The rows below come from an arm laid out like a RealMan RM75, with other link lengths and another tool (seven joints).
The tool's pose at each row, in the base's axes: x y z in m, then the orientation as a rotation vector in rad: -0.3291, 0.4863, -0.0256, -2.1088, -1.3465, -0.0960; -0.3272, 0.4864, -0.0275, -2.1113, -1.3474, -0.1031; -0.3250, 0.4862, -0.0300, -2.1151, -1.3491, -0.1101; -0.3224, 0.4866, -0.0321, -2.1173, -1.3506, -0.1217; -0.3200, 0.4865, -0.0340, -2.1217, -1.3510, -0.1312; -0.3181, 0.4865, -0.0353, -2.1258, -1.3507, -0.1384; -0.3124, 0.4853, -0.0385, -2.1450, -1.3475, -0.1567; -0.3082, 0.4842, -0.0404, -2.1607, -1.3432, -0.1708; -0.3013, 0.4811, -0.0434, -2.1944, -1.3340, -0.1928; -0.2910, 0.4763, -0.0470, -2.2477, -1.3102, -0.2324; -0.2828, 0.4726, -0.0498, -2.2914, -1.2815, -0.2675; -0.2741, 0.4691, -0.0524, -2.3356, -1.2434, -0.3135; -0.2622, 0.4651, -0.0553, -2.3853, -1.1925, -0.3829
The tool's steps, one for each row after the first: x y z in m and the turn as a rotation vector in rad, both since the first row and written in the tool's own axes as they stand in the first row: 0.0003, 0.0024, 0.0011, -0.0052, 0.0028, -0.0013; 0.0002, 0.0055, 0.0024, -0.0116, 0.0048, -0.0027; 0.0010, 0.0086, 0.0036, -0.0186, 0.0100, -0.0056; 0.0013, 0.0115, 0.0045, -0.0261, 0.0138, -0.0065; 0.0017, 0.0137, 0.0050, -0.0322, 0.0165, -0.0066; 0.0023, 0.0203, 0.0054, -0.0538, 0.0213, -0.0020; 0.0027, 0.0250, 0.0052, -0.0706, 0.0253, 0.0029; 0.0024, 0.0331, 0.0042, -0.1033, 0.0289, 0.0153; 0.0021, 0.0447, 0.0018, -0.1548, 0.0407, 0.0391; 0.0020, 0.0540, -0.0001, -0.1960, 0.0550, 0.0633; 0.0024, 0.0635, -0.0022, -0.2405, 0.0781, 0.0904; 0.0038, 0.0759, -0.0052, -0.2979, 0.1154, 0.1212
